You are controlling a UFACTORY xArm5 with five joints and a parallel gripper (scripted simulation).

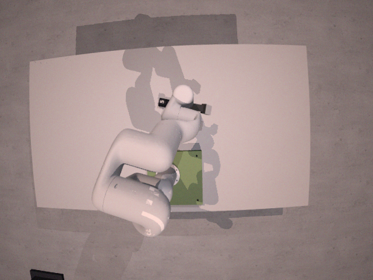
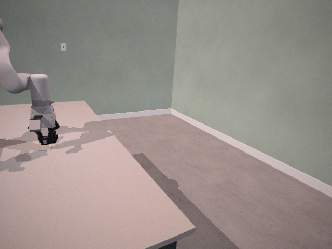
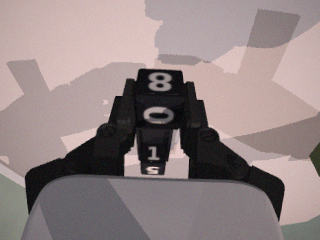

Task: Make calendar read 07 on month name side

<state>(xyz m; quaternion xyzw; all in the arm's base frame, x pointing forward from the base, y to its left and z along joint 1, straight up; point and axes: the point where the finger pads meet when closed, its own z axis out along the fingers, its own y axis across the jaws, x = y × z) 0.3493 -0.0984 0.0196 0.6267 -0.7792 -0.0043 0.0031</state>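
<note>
Right now the black calendar tray is 11 cm to the left of my hand, 5 cm below it and 3 cm ahead of it. Round my hand: black cube: 1 cm below.
</note>
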